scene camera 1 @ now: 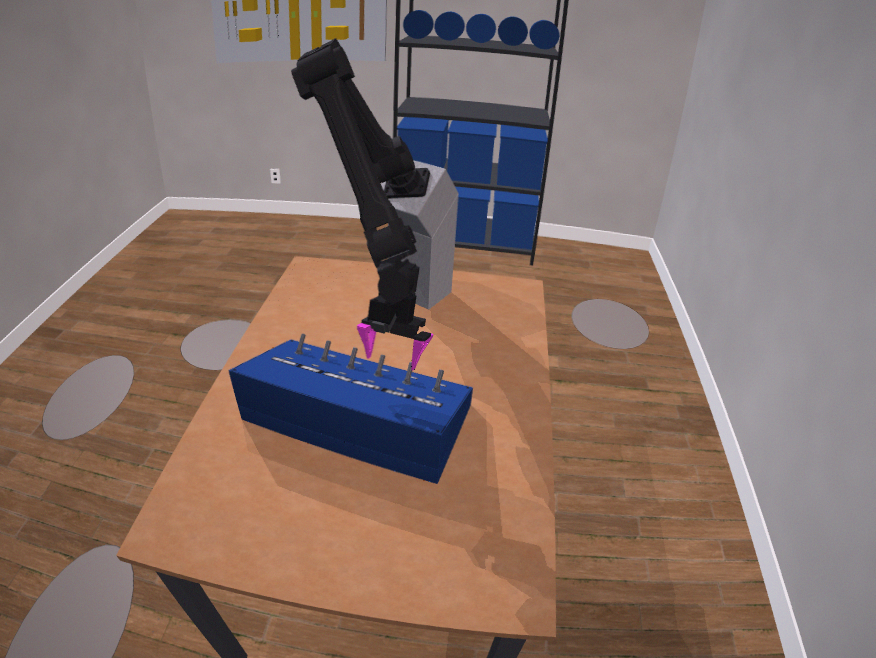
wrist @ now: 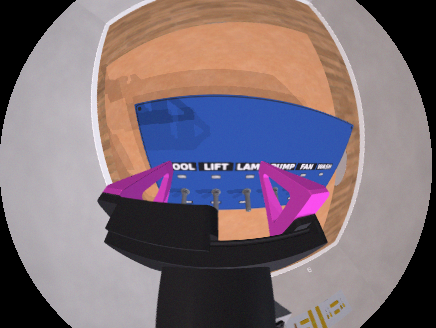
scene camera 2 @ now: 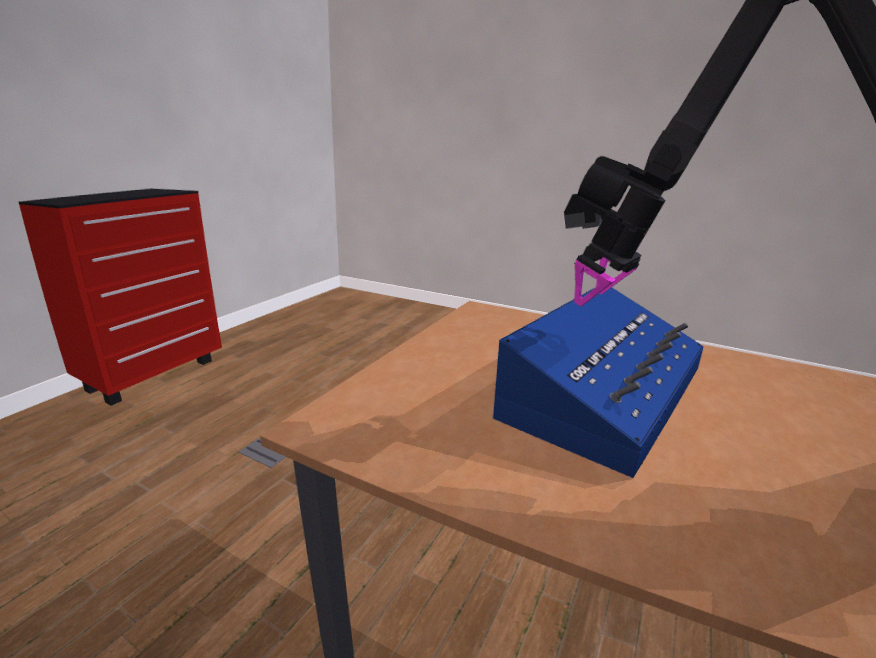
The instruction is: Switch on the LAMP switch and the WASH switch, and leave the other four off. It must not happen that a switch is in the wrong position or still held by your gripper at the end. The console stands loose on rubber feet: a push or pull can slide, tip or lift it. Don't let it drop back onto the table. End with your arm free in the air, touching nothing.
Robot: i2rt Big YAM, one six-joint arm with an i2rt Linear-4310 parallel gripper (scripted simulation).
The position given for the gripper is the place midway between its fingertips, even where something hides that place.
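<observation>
A blue console [scene camera 2: 561, 378] is in the scene, and the wrist view [wrist: 215, 142] and scene camera 1 [scene camera 1: 410, 426] show the blue console too. With it is the gripper [scene camera 2: 588, 298], and the gripper can also be seen in scene camera 1 [scene camera 1: 390, 363] and in the wrist view [wrist: 216, 166].
</observation>
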